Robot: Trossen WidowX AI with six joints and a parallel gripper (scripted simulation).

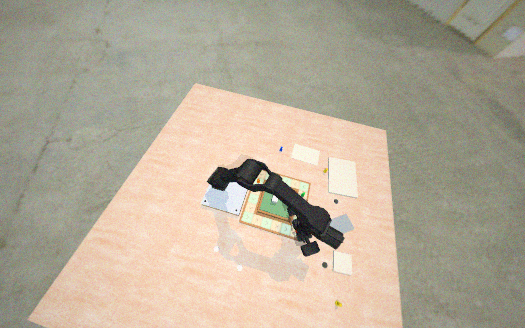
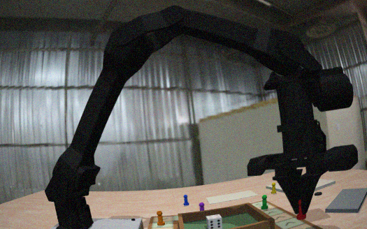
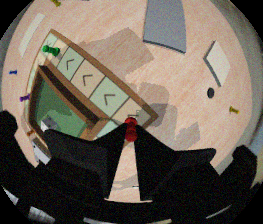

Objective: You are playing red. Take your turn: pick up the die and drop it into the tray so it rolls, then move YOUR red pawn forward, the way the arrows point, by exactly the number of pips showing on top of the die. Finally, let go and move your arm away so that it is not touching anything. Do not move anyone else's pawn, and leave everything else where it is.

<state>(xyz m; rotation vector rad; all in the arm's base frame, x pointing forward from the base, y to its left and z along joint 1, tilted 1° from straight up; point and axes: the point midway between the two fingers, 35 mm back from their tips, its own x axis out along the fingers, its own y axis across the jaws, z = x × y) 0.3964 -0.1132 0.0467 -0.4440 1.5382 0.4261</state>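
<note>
The white die lies 12 cm behind my gripper tip, 11 cm to the left of it and 2 cm below it. From my gripper tip the other things lie so: grey slab (18 cm ahead, 8 cm to the left, 4 cm below); then green pawn (18 cm to the left, 2 cm below); then red pawn (1 cm above).
</note>
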